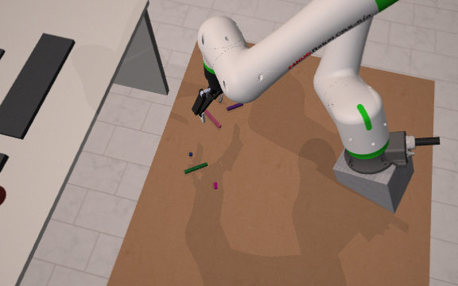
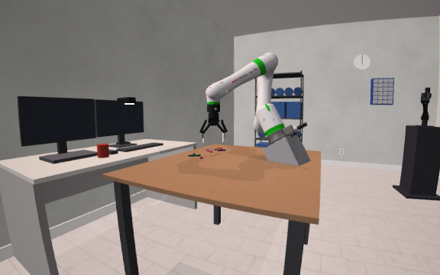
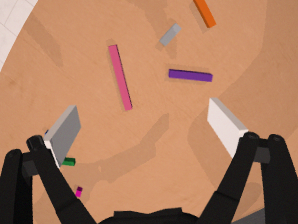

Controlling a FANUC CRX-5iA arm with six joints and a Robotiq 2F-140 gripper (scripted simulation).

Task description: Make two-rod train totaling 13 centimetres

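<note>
My gripper is now 130 mm to the left of the orange rod and 80 mm above it. The rest, counted from my hand: grey rod: 80 mm to the right, 80 mm below, 20 mm ahead; pink rod: 80 mm below, 30 mm ahead; purple rod: 80 mm below, 60 mm to the right, 40 mm behind.
</note>
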